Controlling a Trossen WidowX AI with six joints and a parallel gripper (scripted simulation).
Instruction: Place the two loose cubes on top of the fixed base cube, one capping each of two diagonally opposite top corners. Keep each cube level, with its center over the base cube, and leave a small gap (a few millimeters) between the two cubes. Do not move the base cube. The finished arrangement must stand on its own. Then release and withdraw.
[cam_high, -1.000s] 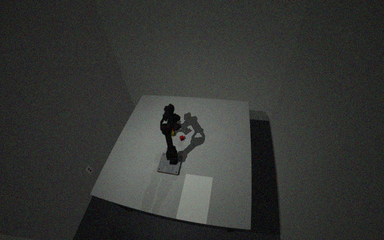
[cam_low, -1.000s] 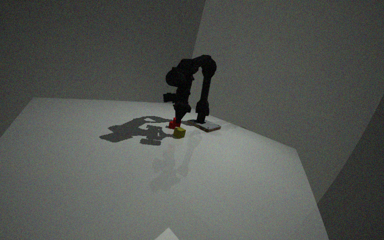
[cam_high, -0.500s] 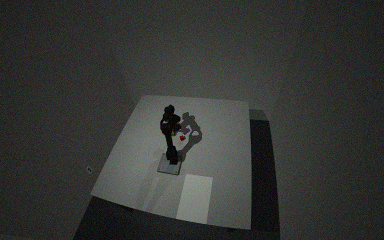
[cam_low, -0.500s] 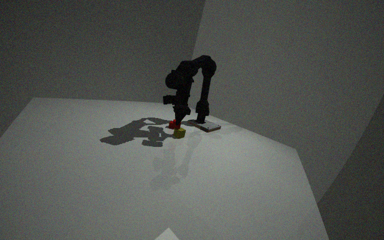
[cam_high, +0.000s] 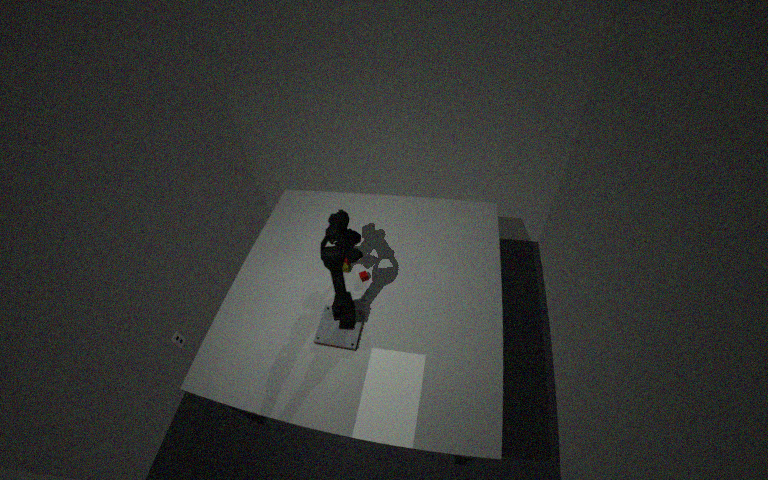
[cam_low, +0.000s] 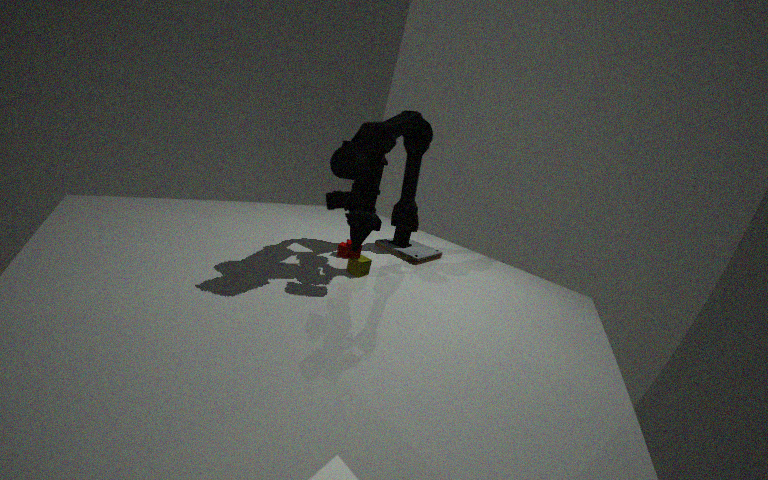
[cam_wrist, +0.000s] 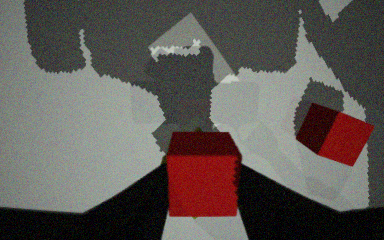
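The yellow cube lies 4 cm below my gripper tip, 2 cm to the left of it and 2 cm behind it.
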